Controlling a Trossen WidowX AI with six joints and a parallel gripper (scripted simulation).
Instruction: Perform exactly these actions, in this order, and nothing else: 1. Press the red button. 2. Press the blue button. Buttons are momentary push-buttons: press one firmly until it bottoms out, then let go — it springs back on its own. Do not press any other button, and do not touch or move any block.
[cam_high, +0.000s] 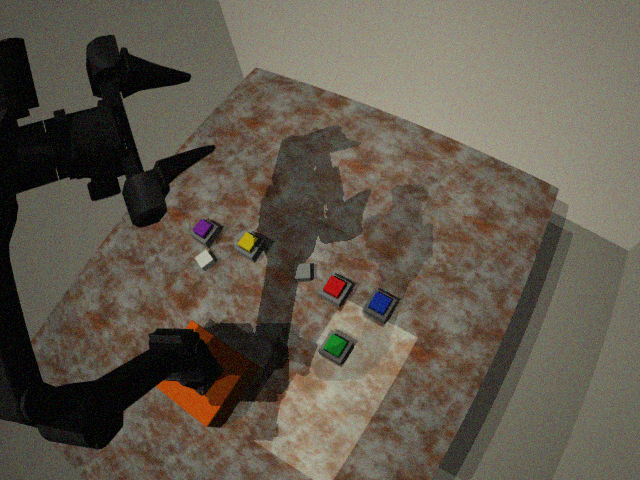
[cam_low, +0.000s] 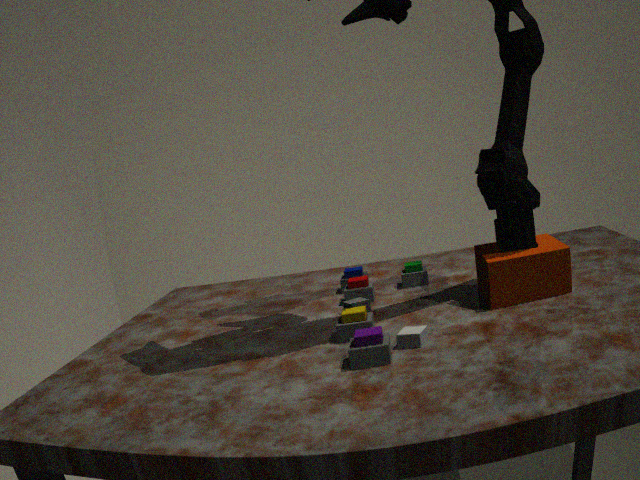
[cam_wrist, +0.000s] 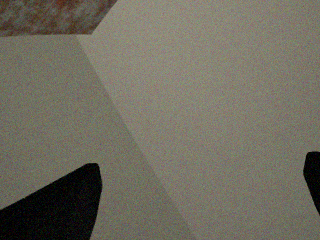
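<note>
Now: gripper tip 40 mm short of the red button, 100 mm to the left of it and 460 mm above it. Also, from my gripper tip: green button 50 mm behind, 170 mm to the right, 460 mm below; blue button 60 mm ahead, 190 mm to the right, 460 mm below; yellow button 10 mm ahead, 110 mm to the left, 460 mm below.
</note>
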